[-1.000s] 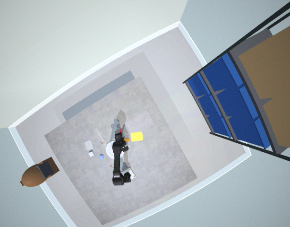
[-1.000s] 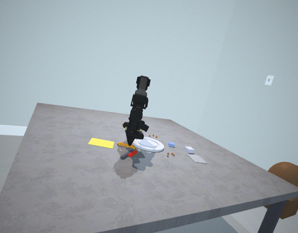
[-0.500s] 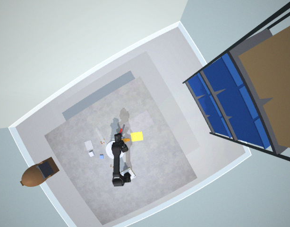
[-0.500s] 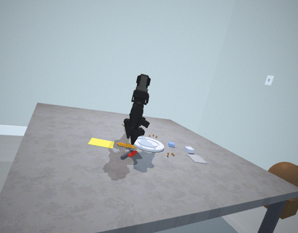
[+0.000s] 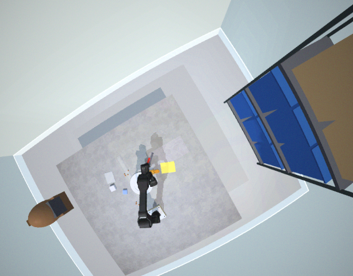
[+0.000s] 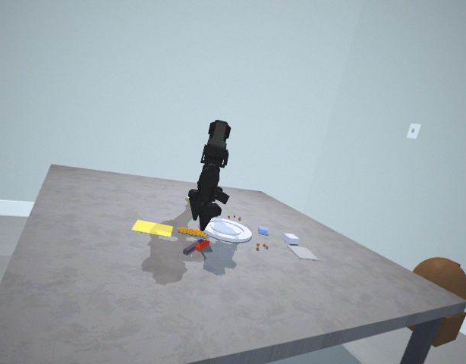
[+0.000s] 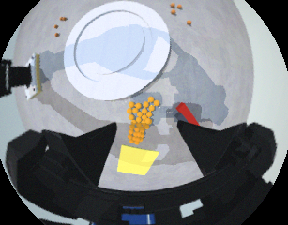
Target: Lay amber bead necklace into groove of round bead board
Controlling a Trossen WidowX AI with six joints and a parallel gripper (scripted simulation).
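My gripper tip is 140 mm to the right of the round white bead board, 30 mm above it and 20 mm past it. Round my gripper tip: yellow sheet (130 mm to the right, 70 mm behind, 30 mm below); then blue block (310 mm to the left, 30 mm below, 10 mm ahead); then grey tool (80 mm ahead, 40 mm to the right, 30 mm below).
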